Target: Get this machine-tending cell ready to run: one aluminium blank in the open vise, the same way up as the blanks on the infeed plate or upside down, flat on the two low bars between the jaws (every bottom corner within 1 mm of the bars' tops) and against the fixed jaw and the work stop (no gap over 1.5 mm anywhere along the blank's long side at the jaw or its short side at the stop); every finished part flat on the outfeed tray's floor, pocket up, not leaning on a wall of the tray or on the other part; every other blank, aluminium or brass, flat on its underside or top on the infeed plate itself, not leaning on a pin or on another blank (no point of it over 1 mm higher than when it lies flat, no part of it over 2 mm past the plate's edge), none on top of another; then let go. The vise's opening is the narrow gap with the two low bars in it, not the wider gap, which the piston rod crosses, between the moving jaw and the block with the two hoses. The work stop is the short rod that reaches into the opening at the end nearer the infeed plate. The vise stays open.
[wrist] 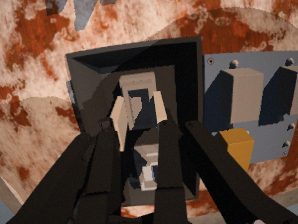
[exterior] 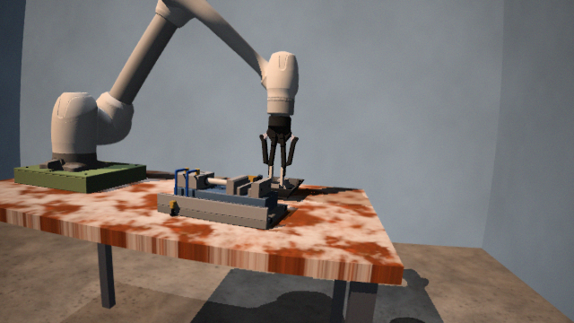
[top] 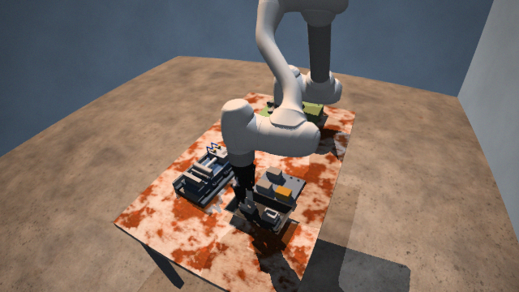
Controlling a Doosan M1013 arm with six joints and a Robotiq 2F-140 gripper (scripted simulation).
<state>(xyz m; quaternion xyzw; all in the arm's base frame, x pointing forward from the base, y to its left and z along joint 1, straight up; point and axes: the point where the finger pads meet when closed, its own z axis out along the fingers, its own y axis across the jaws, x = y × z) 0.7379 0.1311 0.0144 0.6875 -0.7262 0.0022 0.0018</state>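
Now: hand 170 mm past the infeed plate, 70 mm above it and 60 mm to the right of it. The rest, counted from my hand: brass blank (120 mm behind, 100 mm to the left, 50 mm below); vise (250 mm to the right, 90 mm behind, 30 mm below); aluminium blank (120 mm behind, 50 mm below, 10 mm to the left).
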